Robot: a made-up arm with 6 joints. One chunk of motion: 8 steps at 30 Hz.
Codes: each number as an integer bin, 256 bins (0 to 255) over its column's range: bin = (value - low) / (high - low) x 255, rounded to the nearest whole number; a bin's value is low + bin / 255 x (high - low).
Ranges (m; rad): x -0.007..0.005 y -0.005..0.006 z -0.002..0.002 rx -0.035..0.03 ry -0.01..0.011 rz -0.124..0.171
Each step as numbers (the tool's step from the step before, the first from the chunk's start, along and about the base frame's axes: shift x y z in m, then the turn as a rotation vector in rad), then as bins.
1 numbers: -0.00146 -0.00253 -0.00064 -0.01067 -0.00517 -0.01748
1 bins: 118 57 87 95 59 92
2 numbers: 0.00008 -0.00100 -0.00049 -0.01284 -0.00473 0.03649
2 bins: 150 93 96 87 64 139
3 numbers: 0.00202 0.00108 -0.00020 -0.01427 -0.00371 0.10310
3 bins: 192 141 115 81 76 196
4 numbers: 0.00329 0.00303 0.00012 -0.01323 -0.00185 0.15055
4 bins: 219 186 135 85 99 237
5 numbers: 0.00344 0.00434 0.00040 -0.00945 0.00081 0.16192
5 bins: 222 217 153 100 131 247
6 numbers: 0.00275 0.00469 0.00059 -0.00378 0.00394 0.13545
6 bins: 207 225 165 122 169 224
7 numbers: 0.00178 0.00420 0.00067 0.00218 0.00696 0.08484
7 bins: 187 213 170 146 206 181
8 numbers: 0.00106 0.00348 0.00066 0.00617 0.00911 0.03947
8 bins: 171 197 170 162 232 141
